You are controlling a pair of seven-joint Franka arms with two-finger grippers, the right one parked.
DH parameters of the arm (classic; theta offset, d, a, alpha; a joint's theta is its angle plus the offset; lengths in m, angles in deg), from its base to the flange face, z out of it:
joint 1: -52.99 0.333 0 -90
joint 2: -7.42 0 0 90
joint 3: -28.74 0.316 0.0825 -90
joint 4: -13.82 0 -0.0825 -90
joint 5: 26.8 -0.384 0 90
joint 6: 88.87 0 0.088 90
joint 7: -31.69 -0.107 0 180
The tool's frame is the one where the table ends.
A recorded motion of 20 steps. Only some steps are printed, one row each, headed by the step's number.
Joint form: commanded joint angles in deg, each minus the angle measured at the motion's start. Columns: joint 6, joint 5, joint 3, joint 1, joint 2, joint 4, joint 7.
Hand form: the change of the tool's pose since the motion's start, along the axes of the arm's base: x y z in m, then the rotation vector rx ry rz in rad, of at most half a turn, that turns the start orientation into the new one. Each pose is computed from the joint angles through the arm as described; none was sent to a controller.
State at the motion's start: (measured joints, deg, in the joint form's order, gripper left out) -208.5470 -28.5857 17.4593 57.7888 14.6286 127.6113 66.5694
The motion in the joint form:
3: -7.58 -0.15 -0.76 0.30 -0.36 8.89 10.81
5: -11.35 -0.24 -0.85 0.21 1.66 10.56 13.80
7: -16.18 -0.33 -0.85 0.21 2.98 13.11 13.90
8: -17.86 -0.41 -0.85 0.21 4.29 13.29 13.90
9: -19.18 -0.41 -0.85 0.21 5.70 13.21 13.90
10: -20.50 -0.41 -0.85 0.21 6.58 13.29 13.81
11: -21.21 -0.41 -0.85 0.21 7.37 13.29 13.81
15: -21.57 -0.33 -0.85 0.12 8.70 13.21 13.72
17: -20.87 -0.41 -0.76 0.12 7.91 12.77 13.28
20: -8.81 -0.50 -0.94 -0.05 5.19 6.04 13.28
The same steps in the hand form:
3: -0.0271 -0.0033 -0.0543 0.0065 0.0152 0.1751
5: -0.0288 -0.0052 -0.0802 -0.0001 0.0145 0.2224
7: -0.0346 -0.0054 -0.1038 -0.0097 -0.0010 0.2222
8: -0.0334 -0.0059 -0.1148 -0.0151 -0.0037 0.2214
9: -0.0317 -0.0063 -0.1254 -0.0208 -0.0027 0.2219
10: -0.0307 -0.0067 -0.1322 -0.0260 -0.0083 0.2208
11: -0.0303 -0.0070 -0.1385 -0.0289 -0.0065 0.2212
15: -0.0309 -0.0081 -0.1499 -0.0311 0.0096 0.2196
17: -0.0283 -0.0071 -0.1406 -0.0290 -0.0003 0.2123
20: -0.0106 -0.0096 -0.0844 -0.0029 0.0414 0.2067

